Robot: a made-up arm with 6 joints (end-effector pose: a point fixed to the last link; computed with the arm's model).
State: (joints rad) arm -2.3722 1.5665 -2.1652 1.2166 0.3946 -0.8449
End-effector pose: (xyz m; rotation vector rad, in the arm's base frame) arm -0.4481 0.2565 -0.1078 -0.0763 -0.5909 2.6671
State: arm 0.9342 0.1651 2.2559 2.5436 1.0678 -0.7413
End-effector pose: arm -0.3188 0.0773 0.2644 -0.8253 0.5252 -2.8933
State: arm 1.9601 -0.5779 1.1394 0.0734 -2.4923 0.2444
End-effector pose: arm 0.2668 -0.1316 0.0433 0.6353 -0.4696 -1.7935
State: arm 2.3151 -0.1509 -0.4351 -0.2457 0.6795 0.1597
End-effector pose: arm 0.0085 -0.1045 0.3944 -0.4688 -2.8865 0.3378
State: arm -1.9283 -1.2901 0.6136 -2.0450 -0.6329 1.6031
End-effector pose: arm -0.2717 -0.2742 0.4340 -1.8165 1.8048 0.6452
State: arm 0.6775 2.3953 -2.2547 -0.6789 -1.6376 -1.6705
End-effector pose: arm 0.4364 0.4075 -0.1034 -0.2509 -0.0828 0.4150
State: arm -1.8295 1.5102 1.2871 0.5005 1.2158 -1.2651
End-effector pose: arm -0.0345 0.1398 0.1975 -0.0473 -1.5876 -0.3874
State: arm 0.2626 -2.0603 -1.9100 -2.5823 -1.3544 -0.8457
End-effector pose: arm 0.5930 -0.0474 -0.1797 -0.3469 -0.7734 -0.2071
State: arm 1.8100 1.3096 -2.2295 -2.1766 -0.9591 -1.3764
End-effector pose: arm -0.2653 0.1316 0.4489 0.8103 -0.9328 1.7564
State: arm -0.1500 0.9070 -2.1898 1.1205 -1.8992 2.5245
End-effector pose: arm 0.2961 0.4373 0.0638 -0.5322 1.8765 0.1585
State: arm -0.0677 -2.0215 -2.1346 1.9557 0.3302 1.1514
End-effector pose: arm 0.5578 -0.3712 -0.1479 -0.6410 -2.2672 0.2148
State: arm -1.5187 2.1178 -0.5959 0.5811 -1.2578 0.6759
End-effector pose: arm -0.2669 -0.1381 -0.3848 -0.5913 -0.3654 1.5826
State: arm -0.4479 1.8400 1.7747 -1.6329 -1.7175 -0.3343
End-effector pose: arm -0.1328 0.4323 0.1715 1.0957 1.9177 0.7407
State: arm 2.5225 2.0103 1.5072 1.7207 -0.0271 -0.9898
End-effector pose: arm 0.3609 0.2997 0.2975 0.2267 0.0555 -0.2294
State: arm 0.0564 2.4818 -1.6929 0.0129 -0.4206 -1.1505
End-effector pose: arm 0.4212 0.0596 -0.3740 -2.0247 -0.3091 0.5219
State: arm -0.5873 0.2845 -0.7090 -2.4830 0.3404 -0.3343
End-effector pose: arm 0.0808 -0.1811 -0.2368 0.3208 -0.0825 -1.9195
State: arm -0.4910 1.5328 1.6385 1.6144 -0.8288 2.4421
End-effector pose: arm -0.3261 0.3355 -0.2440 -0.6233 -0.3345 0.4231
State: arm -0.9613 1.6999 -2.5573 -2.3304 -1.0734 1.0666
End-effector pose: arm 0.3559 0.3532 -0.4165 0.2386 -0.3769 -1.5831
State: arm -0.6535 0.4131 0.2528 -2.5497 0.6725 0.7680
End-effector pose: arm -0.2037 -0.1912 0.0286 -1.6296 -0.2908 -1.0947
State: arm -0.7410 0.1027 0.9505 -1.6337 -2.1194 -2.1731
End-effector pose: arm 0.0100 -0.3551 0.3129 0.6701 -0.8874 -2.6203
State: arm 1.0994 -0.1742 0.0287 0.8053 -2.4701 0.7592
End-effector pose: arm 0.3372 0.0290 0.1962 0.4228 -1.2146 -1.7643
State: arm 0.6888 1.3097 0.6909 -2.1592 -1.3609 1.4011
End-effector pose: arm -0.3466 0.0520 -0.0564 0.8639 0.0250 1.3268
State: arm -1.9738 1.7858 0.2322 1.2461 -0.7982 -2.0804
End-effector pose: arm -0.3501 -0.0483 0.2275 1.7937 -1.1063 -0.0266
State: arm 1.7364 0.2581 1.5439 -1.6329 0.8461 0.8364
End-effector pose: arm -0.1897 -0.0999 -0.2148 -0.3511 -0.9331 -1.0307
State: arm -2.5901 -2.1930 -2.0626 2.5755 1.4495 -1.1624
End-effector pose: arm -0.4782 -0.3969 0.0368 -0.1908 1.9296 2.3253
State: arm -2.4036 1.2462 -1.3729 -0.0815 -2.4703 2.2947
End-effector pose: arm -0.2399 0.1235 -0.3278 -1.4219 -1.2958 0.2097
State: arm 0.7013 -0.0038 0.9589 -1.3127 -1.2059 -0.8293
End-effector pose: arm -0.0208 -0.3203 -0.0502 0.7264 0.4331 -2.4684
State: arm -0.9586 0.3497 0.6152 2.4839 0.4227 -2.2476
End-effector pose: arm -0.0562 0.0150 0.2460 0.9344 -0.4344 -2.5272
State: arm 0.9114 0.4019 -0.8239 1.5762 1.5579 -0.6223
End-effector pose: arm 0.3114 0.0027 0.2928 2.7605 -0.5805 -1.1395
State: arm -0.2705 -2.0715 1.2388 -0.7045 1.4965 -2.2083
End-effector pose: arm -0.2064 -0.2878 -0.2944 -0.2460 0.5481 2.9629
